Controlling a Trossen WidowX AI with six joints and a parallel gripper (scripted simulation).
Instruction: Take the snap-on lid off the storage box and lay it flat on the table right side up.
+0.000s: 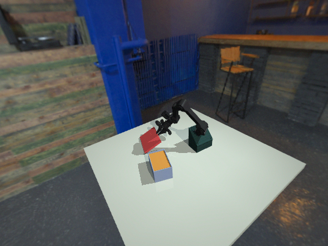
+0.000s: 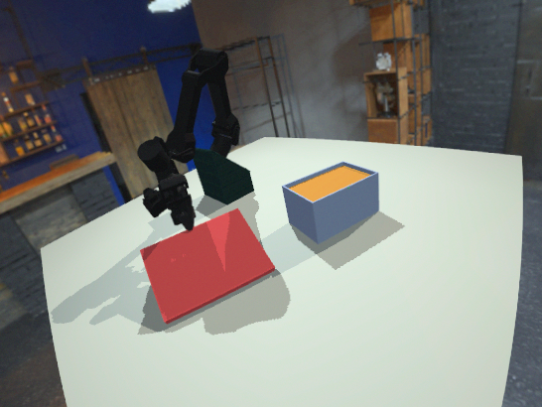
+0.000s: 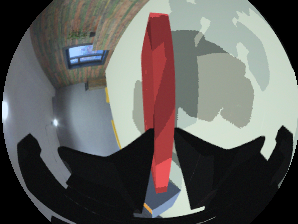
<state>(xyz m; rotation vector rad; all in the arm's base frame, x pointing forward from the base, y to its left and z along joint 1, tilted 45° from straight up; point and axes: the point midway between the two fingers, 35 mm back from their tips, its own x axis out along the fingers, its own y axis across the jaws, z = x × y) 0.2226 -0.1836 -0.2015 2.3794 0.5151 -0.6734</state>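
Now: the red lid 70 mm ahead of my gripper tip, 40 mm below it and 20 mm to the right of it. The rest, counted from my gripper tip: storage box (300 mm to the left, 180 mm ahead, 30 mm below).
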